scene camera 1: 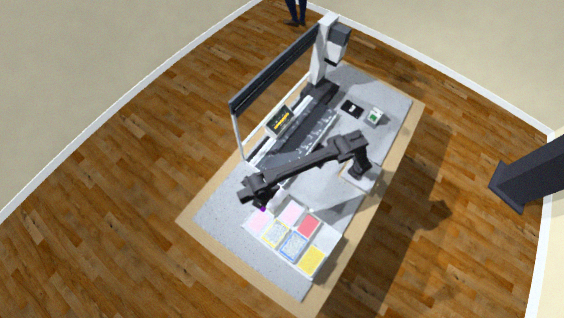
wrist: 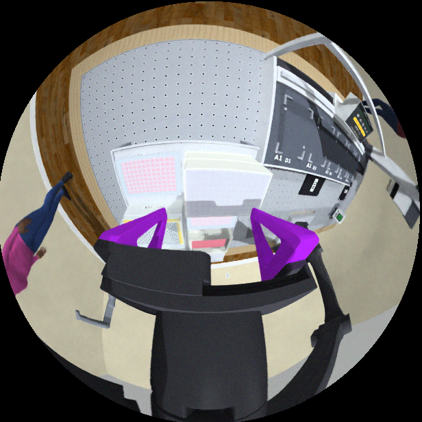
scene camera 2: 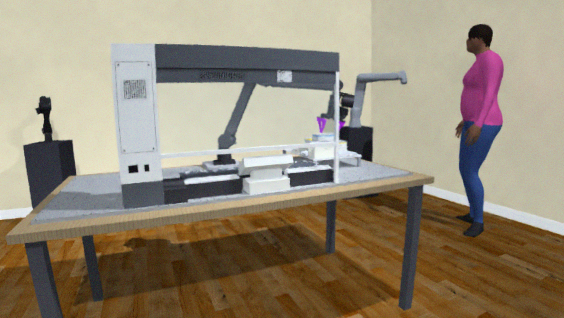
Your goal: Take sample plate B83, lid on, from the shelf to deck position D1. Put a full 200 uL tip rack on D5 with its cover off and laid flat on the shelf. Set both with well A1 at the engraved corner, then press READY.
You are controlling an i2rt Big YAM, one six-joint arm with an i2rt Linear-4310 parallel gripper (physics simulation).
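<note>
My gripper (scene camera 2: 331, 128) (wrist: 208, 212) is open with nothing between its purple fingers. It hangs close above the tall white stack (scene camera 1: 277, 201) (wrist: 225, 187) at the corner of the white shelf (scene camera 1: 331, 237). No label reading B83 is legible. On the shelf are pink racks (scene camera 1: 259, 221) (wrist: 150, 175), a red one (scene camera 1: 308, 225) (wrist: 209, 243), a yellow-framed one (scene camera 1: 275, 233) (wrist: 173, 234), a blue-framed one (scene camera 1: 293, 245) and a yellow one (scene camera 1: 311, 260). Deck position D1 (wrist: 294, 127) holds no plate; its A1 mark is at the near left corner in the wrist view. D5 is too small to judge.
A tilted screen (scene camera 1: 280, 121) (wrist: 358, 121) stands behind the deck. The gantry beam (scene camera 1: 274, 70) (scene camera 2: 245, 65) spans above it. A black pad (scene camera 1: 352, 108) (wrist: 312, 185) and a small device with a green face (scene camera 1: 374, 117) (wrist: 339, 216) are on the table. A person (scene camera 2: 482, 95) stands beyond.
</note>
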